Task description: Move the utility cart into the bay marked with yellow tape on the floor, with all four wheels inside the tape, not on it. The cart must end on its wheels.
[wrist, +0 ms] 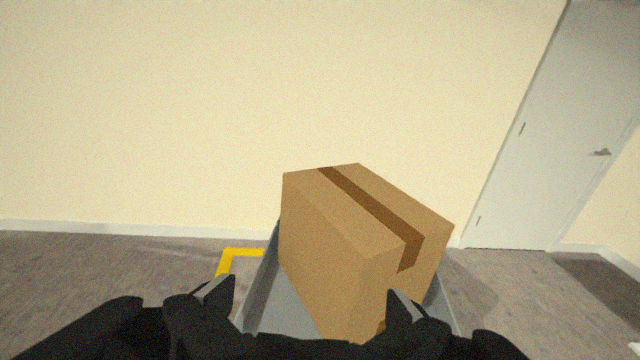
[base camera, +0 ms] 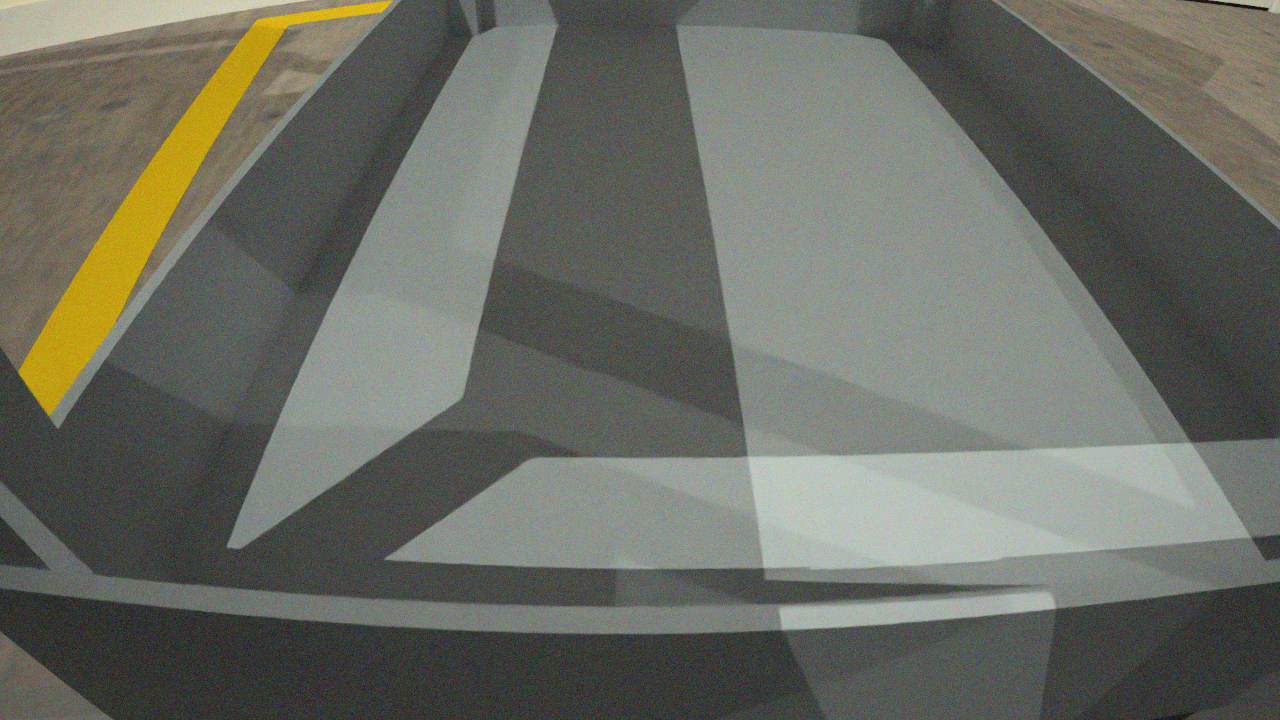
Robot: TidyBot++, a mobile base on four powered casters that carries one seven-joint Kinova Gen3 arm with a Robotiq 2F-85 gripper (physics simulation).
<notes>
The pictures show: my gripper, a brown cardboard box, a yellow tape and a white door.
</notes>
